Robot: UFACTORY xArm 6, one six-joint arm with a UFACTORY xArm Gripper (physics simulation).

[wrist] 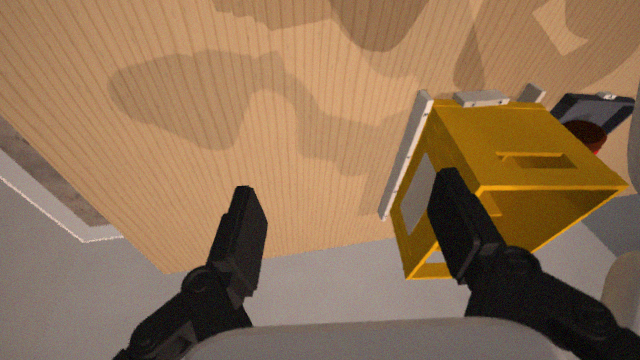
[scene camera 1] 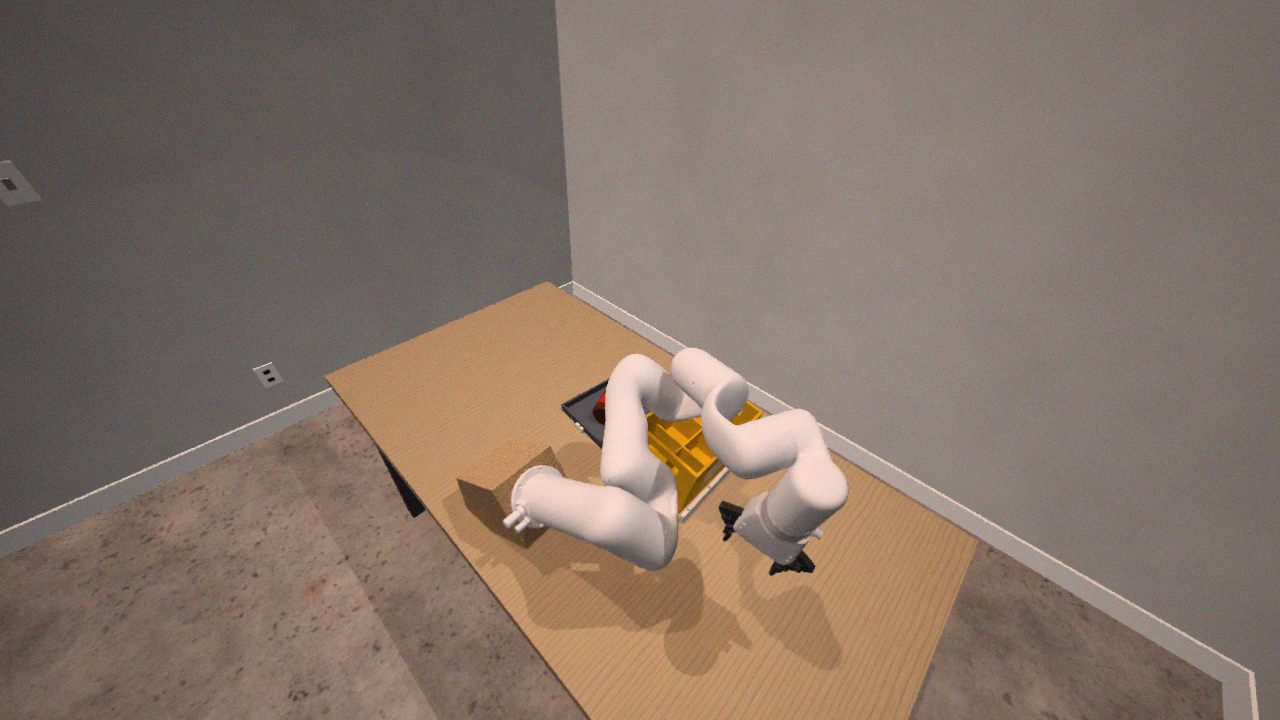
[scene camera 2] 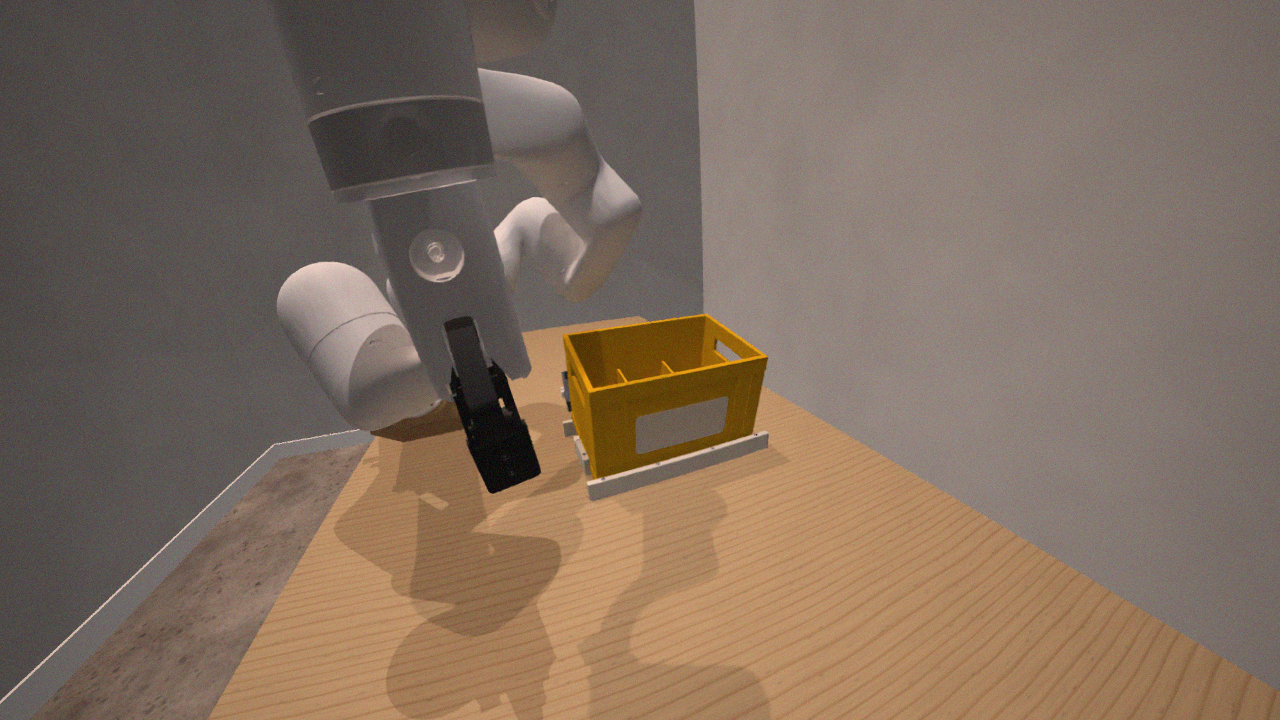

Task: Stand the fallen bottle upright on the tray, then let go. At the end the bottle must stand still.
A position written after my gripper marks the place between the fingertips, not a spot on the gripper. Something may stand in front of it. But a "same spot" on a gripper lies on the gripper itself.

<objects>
my gripper: wrist 344,197; scene camera 1; scene camera 2
yellow crate: wrist; scene camera 1; scene camera 2 640,394
same spot on my gripper: (scene camera 1: pixel 802 562) = (scene camera 2: pixel 456 367)
same spot on yellow crate: (wrist: pixel 535 179) = (scene camera 1: pixel 672 458)
</objects>
